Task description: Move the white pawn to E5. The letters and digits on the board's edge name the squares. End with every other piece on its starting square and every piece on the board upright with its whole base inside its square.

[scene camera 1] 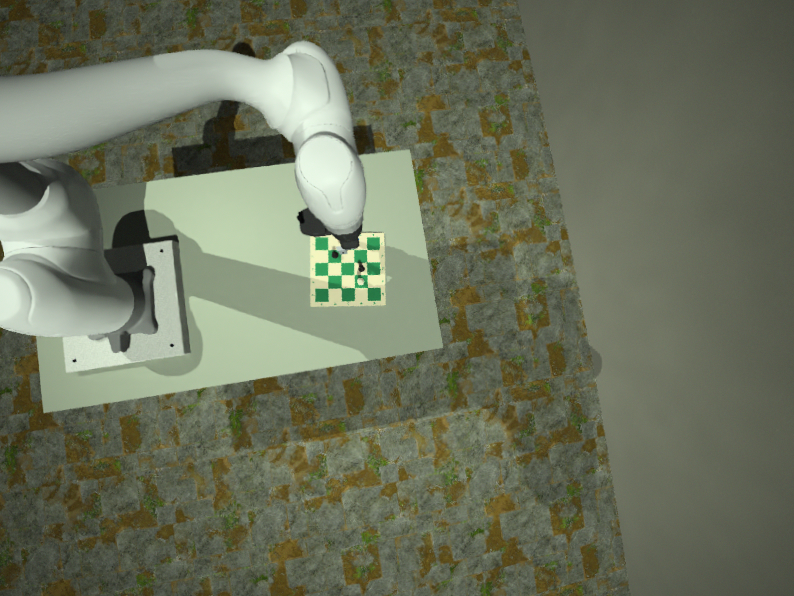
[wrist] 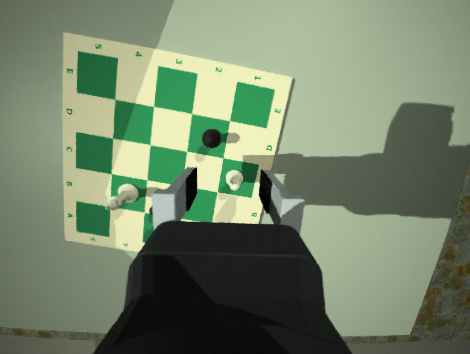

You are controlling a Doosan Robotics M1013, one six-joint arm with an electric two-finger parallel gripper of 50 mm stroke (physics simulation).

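Frame: origin at the arm's base, x ahead, y left, z up, level; metres.
Seen in the pictures: gripper, fingertip midpoint: (scene camera 1: 342, 242) (wrist: 228, 181); arm's base at its link origin: (scene camera 1: 123, 304).
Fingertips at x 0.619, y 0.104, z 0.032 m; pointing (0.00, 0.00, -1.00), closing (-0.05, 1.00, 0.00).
Observation:
Offsets run from my fingertips to a thing's top centre. "spot": to the spot under its first point. Level surfaces: height alone.
The white pawn @(0.011 m ahead, 0.007 m left, 0.024 m down) (wrist: 234, 179) stands upright on C1 in the wrist view; in scene camera 1 the gripper hides it. My gripper (wrist: 228, 181) (scene camera 1: 343, 248) is open and empty. Its fingertips appear on either side of the pawn in the wrist view, with the gripper seemingly above it; the exact height is unclear. The green square E5 @(spot: 0.079 m back, 0.134 m right, 0.055 m down) (wrist: 97, 75) (scene camera 1: 321, 295) is bare, at a corner of the board @(0.004 m ahead, 0.065 m right, 0.055 m down) (wrist: 70, 130) (scene camera 1: 313, 282).
A black piece @(0.029 m back, 0.020 m right, 0.024 m down) (wrist: 211, 138) (scene camera 1: 334, 254) stands on D2. A taller white piece @(0.038 m ahead, 0.106 m right, 0.012 m down) (wrist: 128, 192) (scene camera 1: 360, 280) stands on B4. Another black piece @(0.044 m ahead, 0.069 m right, 0.024 m down) (scene camera 1: 361, 267) stands on B3, mostly hidden by the left finger in the wrist view. The board lies on a pale table @(0.061 m down) (scene camera 1: 256, 224).

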